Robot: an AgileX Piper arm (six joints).
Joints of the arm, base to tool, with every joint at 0 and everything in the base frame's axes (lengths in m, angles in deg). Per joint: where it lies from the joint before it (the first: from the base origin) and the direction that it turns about. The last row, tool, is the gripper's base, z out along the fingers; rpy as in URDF.
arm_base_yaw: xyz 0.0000 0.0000 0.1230 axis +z
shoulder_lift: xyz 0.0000 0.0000 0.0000 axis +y
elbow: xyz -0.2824 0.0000 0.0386 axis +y
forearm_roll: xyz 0.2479 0.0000 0.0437 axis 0.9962 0 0.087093
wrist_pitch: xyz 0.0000 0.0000 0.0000 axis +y
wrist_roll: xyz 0.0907 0.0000 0.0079 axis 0.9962 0 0.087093
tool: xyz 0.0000 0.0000 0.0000 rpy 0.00 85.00 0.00
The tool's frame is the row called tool.
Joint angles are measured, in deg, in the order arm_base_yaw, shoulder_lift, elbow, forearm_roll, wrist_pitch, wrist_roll. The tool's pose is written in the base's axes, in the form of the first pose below.
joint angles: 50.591 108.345 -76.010 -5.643 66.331 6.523
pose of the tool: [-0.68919 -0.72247 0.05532 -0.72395 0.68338 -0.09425 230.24 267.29 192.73]
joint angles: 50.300 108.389 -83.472 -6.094 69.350 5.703
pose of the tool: [-0.68478 -0.72846 -0.02078 -0.72369 0.68310 -0.09824 243.46 279.09 223.41]
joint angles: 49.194 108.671 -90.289 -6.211 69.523 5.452
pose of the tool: [-0.68978 -0.71208 -0.13097 -0.70651 0.70154 -0.09324 260.11 287.15 251.61]
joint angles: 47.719 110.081 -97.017 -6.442 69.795 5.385
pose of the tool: [-0.69605 -0.68420 -0.21767 -0.68347 0.72428 -0.09107 278.73 292.28 273.03]
